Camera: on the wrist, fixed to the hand. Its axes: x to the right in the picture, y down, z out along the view.
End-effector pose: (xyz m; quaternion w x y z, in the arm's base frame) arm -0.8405 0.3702 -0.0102 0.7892 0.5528 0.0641 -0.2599
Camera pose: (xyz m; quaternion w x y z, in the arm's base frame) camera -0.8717 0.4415 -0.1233 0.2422 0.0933 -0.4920 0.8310
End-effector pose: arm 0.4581 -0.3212 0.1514 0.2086 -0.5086 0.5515 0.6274
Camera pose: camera 0.5779 -0.3832 0.1262 0.6630 -0.5051 -0.5300 -0.1564
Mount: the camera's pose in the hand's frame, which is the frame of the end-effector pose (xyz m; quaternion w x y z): -0.0070 -0.0918 -0.1018 0.0048 -0.0144 -0.0798 -0.9967
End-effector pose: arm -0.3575 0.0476 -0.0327 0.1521 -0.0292 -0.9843 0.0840
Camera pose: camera -0.3228 -0.0274 0.0769 0.0055 0.9855 -0.0472 -0.1630
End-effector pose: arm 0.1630 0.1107 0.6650 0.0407 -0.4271 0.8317 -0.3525
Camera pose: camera 0.1925 0.1365 0.7965 0.2909 0.8597 0.4199 -0.0038
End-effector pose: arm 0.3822 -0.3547 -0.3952 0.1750 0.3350 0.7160 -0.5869
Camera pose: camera 0.3388 -0.2671 -0.2989 0.5222 0.7614 -0.3318 0.1937
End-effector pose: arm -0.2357 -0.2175 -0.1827 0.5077 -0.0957 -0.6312 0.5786
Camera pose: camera -0.1131 -0.1867 -0.1293 0.5273 0.6675 -0.1473 -0.5047
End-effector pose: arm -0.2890 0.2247 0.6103 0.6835 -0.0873 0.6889 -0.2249
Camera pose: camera -0.4057 0.1660 0.6524 0.1672 0.7148 0.1350 0.6654
